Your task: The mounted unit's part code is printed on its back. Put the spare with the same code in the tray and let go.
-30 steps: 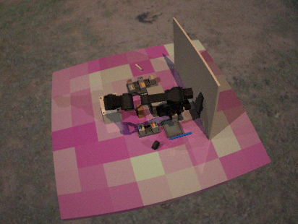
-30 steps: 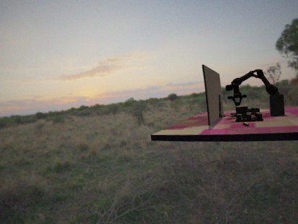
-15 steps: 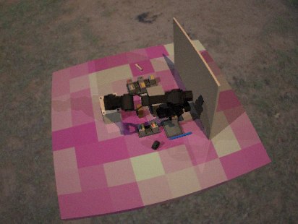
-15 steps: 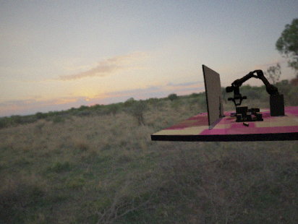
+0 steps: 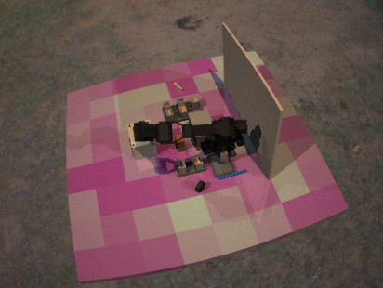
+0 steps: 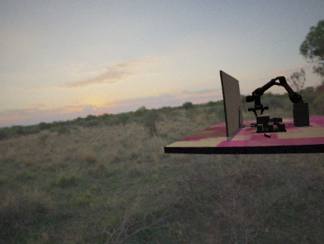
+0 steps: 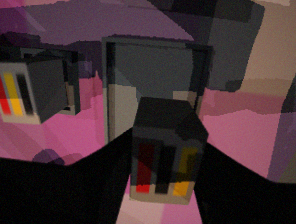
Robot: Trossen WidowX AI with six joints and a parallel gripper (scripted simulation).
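Right now my gripper tip is 10 mm past the grey tray and 60 mm above it. Round my gripper tip: beige mounted unit (30 mm behind, 200 mm to the left, 10 mm below); then small black object (140 mm behind, 100 mm to the right, 40 mm below); then orange block (150 mm behind, 160 mm to the left, 30 mm below).
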